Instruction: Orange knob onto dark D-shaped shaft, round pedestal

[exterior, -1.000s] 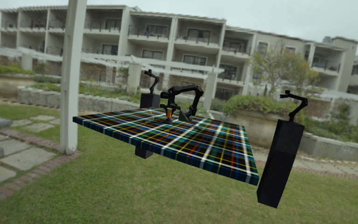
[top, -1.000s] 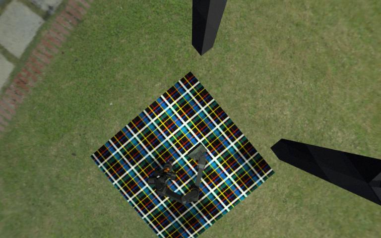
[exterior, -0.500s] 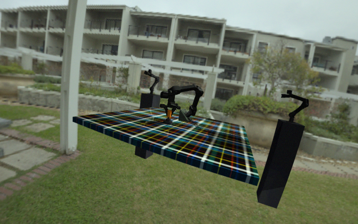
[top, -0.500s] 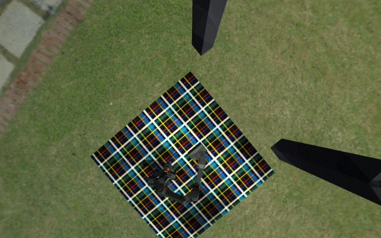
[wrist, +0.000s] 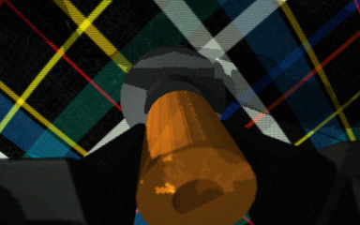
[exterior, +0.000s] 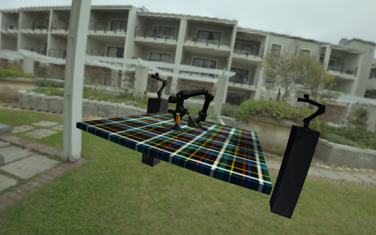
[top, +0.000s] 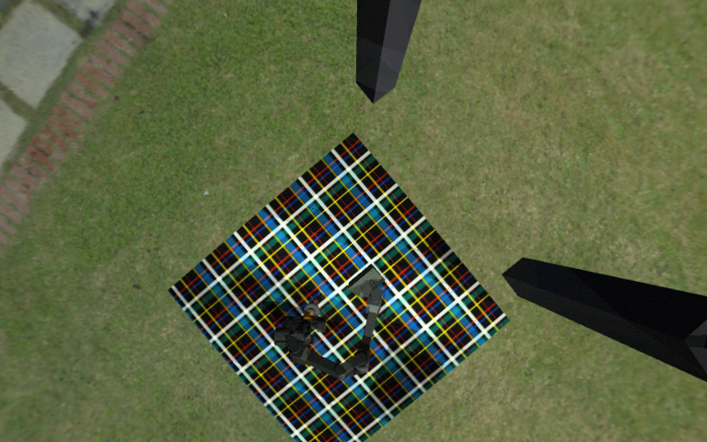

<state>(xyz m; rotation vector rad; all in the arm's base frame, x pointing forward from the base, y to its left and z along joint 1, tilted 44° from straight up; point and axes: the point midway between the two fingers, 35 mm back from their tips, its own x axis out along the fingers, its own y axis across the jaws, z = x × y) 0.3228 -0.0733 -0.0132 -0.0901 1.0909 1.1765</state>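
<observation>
Now: gripper tip 2 cm below the orange knob. The rest, counted from my gripper tip: round dark pedestal (4 cm below).
</observation>
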